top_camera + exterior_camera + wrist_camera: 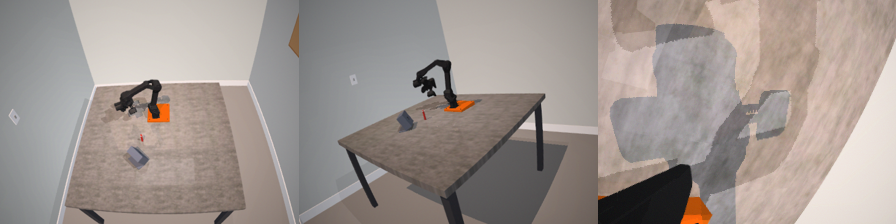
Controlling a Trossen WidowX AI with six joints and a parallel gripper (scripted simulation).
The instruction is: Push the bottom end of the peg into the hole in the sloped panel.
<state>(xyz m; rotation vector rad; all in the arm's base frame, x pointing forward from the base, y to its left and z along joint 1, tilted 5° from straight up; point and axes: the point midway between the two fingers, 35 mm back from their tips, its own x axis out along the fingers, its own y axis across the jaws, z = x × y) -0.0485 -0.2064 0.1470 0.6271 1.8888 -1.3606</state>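
Now: gripper tip 300 mm short of the peg, 70 mm to the right of it and 90 mm above it. Also, from my gripper tip: sloped panel: 470 mm ahead, 40 mm to the left, 80 mm below.
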